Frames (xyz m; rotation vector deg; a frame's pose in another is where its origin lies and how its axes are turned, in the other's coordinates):
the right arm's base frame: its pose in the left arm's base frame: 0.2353 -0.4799 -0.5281 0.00 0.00 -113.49
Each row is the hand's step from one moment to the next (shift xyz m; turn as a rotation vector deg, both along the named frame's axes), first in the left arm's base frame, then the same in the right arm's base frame.
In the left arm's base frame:
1: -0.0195 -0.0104 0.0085 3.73 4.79 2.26
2: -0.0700 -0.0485 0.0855 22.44 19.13 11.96
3: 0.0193 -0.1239 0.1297 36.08 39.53 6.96
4: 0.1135 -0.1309 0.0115 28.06 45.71 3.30
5: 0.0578 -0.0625 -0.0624 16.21 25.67 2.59
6: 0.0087 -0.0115 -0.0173 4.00 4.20 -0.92
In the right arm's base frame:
1: 0.0173 -0.0137 0.0085 -5.88 1.51 2.26
2: 0.0724 -0.0449 0.0855 -26.49 12.96 11.96
3: 0.1059 0.0671 0.1297 -50.64 17.33 6.96
4: 0.0748 0.1563 0.0115 -53.11 7.52 3.30
5: 0.0343 0.0779 -0.0624 -30.00 4.63 2.59
6: 0.0071 0.0126 -0.0173 -5.45 1.99 -0.92

